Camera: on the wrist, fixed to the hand. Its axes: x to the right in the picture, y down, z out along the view.
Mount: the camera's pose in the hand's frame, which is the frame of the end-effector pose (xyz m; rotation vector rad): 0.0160 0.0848 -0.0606 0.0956 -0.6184 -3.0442
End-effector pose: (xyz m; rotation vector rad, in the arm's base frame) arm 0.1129 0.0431 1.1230 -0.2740 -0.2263 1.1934
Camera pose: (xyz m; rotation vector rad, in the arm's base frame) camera 0.0630 0.0816 1.0385 0.5643 -0.6452 -1.7974
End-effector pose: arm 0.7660 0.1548 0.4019 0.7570 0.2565 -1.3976
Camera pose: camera 0.8653 0.1783 0.3751 0.4889 -0.4116 1.7709
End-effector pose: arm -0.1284 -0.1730 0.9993 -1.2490 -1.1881 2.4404
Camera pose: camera -0.0764 -0.1876 0.9087 1.2002 -0.8911 0.0740
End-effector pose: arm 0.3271 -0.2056 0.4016 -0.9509 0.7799 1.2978
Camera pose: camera 0.2478 -0.2522 0.3501 -0.4739 -1.1552 -1.2106
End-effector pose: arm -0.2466 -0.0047 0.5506 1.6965 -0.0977 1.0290
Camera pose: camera -0.3168 0.0175 0.6261 0.3928 1.5271 -1.6878
